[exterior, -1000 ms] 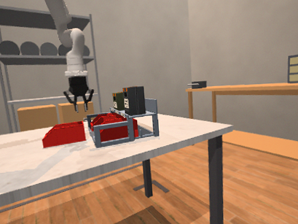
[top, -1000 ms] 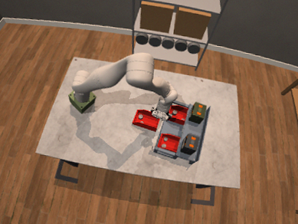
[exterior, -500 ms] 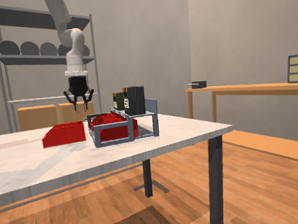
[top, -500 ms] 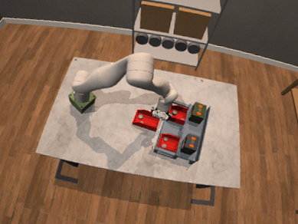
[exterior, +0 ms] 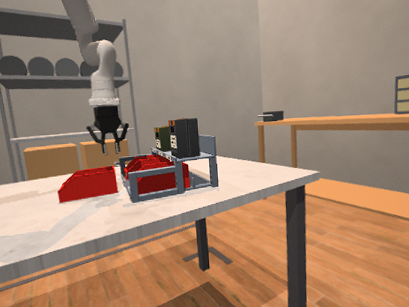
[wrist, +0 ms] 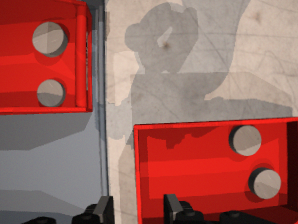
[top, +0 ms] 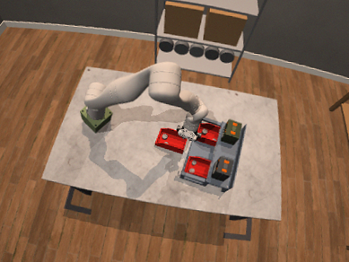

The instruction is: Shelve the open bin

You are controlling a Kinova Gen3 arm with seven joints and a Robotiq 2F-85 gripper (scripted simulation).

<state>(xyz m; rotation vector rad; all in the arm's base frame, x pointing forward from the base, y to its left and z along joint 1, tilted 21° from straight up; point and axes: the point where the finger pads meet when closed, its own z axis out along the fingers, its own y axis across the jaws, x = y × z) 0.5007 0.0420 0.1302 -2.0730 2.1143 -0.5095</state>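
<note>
Now: hand 13 cm above the grey round part, 11 cm past it and 3 cm to the left of it. Round my hand: black tool case (22 cm ahead, 13 cm to the right, 2 cm above); grey shelf (16 cm ahead, 7 cm below, 1 cm to the right).
</note>
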